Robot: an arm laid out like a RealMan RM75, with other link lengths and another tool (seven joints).
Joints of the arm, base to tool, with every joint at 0 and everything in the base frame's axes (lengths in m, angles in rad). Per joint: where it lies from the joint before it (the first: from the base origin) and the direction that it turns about. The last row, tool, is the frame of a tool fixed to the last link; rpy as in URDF.
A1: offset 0 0 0.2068 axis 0 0 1
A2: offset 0 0 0 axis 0 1 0
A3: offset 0 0 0.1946 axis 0 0 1
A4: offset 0 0 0 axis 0 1 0
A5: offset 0 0 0.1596 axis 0 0 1
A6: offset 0 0 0 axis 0 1 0
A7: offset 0 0 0.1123 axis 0 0 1
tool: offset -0.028 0.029 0.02 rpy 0.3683 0 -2.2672
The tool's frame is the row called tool.
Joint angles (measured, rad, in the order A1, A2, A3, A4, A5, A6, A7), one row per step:
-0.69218, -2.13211, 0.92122, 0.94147, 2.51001, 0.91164, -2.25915
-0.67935, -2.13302, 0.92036, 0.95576, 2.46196, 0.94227, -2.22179
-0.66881, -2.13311, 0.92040, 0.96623, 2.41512, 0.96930, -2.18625
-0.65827, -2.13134, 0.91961, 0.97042, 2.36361, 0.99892, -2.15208
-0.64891, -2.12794, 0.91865, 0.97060, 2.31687, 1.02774, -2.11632
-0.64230, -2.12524, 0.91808, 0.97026, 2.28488, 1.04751, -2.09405
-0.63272, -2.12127, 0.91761, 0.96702, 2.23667, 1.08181, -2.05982
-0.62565, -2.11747, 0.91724, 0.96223, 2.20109, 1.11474, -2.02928
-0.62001, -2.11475, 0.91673, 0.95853, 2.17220, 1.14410, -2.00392
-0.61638, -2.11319, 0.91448, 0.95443, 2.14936, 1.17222, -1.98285
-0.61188, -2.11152, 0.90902, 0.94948, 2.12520, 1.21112, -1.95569
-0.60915, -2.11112, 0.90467, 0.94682, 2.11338, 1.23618, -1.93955
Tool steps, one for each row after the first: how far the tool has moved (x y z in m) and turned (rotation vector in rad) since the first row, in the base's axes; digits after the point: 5 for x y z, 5 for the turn. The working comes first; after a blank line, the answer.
Tool pose at each row, in the base's axes (x y z in m, rotation vector in rad; the steps are taken from these numbers as rounded here):
-0.18269, 0.31937, -0.00313, 0.00460, -2.85041, -0.52203
-0.17976, 0.31579, -0.00338, -0.02903, -2.88453, -0.50448
-0.17664, 0.31274, -0.00364, -0.06499, -2.91691, -0.48975
-0.17375, 0.30915, -0.00412, -0.09610, -2.95552, -0.47121
-0.17178, 0.30561, -0.00433, -0.13067, -2.98820, -0.45088
-0.17043, 0.30318, -0.00430, -0.15266, -3.01131, -0.43824
-0.16832, 0.29879, -0.00470, -0.18868, -3.04847, -0.41161
-0.16703, 0.29452, -0.00518, -0.22436, -3.07616, -0.38093
-0.16573, 0.29075, -0.00556, -0.25702, -3.09950, -0.35394
-0.16438, 0.28725, -0.00602, 0.28406, 3.10228, 0.32531
-0.16313, 0.28245, -0.00634, 0.31693, 3.07836, 0.28435
-0.16254, 0.27930, -0.00654, 0.33687, 3.06431, 0.25837

0.00293, -0.00358, -0.00025, -0.01851, -0.02640, -0.02595
0.00605, -0.00663, -0.00051, -0.03484, -0.05186, -0.05321
0.00894, -0.01022, -0.00099, -0.05362, -0.08389, -0.07752
0.01091, -0.01376, -0.00120, -0.07287, -0.11013, -0.10276
0.01226, -0.01619, -0.00117, -0.08496, -0.12946, -0.11903
0.01437, -0.02058, -0.00157, -0.10814, -0.16025, -0.14475
0.01566, -0.02485, -0.00205, -0.13266, -0.18203, -0.16838
0.01696, -0.02862, -0.00243, -0.15394, -0.20078, -0.18970
0.01831, -0.03212, -0.00289, -0.17431, -0.21836, -0.20820
0.01956, -0.03692, -0.00321, -0.20156, -0.23871, -0.23201
0.02015, -0.04007, -0.00341, -0.21905, -0.25026, -0.24634

